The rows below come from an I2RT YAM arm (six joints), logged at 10 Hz.
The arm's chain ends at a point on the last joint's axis. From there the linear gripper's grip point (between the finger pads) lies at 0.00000 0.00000 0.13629 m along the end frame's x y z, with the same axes.
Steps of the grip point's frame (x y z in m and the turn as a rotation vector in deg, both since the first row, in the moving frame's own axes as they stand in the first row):
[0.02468, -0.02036, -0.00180, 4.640, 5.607, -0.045]
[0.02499, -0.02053, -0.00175, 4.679, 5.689, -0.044]
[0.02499, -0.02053, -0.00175, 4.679, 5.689, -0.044]
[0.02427, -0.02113, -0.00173, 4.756, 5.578, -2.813]
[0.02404, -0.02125, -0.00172, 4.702, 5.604, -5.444]
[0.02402, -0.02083, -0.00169, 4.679, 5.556, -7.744]
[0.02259, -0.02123, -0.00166, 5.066, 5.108, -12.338]
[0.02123, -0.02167, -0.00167, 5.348, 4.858, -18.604]
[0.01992, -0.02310, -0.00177, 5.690, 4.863, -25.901]
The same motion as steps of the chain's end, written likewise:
[0.01138, -0.00935, -0.00070, 4.640, 5.607, -0.045]
[0.01150, -0.00943, -0.00063, 4.679, 5.689, -0.044]
[0.01150, -0.00943, -0.00063, 4.679, 5.689, -0.044]
[0.01132, -0.00953, -0.00062, 4.756, 5.578, -2.813]
[0.01130, -0.00948, -0.00061, 4.702, 5.604, -5.444]
[0.01163, -0.00887, -0.00060, 4.679, 5.556, -7.744]
[0.01186, -0.00800, -0.00059, 5.066, 5.108, -12.338]
[0.01195, -0.00735, -0.00060, 5.348, 4.858, -18.604]
[0.01178, -0.00749, -0.00063, 5.690, 4.863, -25.901]

